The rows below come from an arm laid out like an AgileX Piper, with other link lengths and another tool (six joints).
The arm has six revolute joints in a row. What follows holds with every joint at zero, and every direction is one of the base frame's.
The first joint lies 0.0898 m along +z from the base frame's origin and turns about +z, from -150 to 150 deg.
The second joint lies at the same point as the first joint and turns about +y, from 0 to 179.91 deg.
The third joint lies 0.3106 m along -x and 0.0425 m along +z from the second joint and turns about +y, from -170 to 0 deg.
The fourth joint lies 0.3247 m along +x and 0.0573 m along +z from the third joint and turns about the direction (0.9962, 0, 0.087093), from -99.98 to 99.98 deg.
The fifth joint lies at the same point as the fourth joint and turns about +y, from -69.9 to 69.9 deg.
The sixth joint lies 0.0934 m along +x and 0.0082 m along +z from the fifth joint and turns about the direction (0.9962, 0, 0.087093), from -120 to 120 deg.
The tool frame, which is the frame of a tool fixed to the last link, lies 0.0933 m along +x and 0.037 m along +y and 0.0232 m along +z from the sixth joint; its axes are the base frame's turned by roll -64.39, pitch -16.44 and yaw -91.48 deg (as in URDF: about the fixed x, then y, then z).
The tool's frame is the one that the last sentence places.
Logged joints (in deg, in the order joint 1, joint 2, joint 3, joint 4, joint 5, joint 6), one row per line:
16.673, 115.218, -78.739, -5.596, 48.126, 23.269
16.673, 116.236, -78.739, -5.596, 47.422, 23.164
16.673, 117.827, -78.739, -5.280, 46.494, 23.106
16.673, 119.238, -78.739, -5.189, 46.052, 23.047
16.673, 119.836, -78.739, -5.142, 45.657, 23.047
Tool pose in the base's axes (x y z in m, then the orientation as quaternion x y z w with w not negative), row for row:
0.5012, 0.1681, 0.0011, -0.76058, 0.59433, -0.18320, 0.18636
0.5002, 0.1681, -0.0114, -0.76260, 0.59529, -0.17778, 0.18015
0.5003, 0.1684, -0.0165, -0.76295, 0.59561, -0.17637, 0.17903
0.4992, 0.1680, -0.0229, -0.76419, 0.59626, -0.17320, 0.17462
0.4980, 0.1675, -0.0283, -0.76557, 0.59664, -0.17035, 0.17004
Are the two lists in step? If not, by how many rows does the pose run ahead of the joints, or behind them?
The pose runs 2 rows ahead of the joints: the pose in row i belongs to the joints in row i + 2.
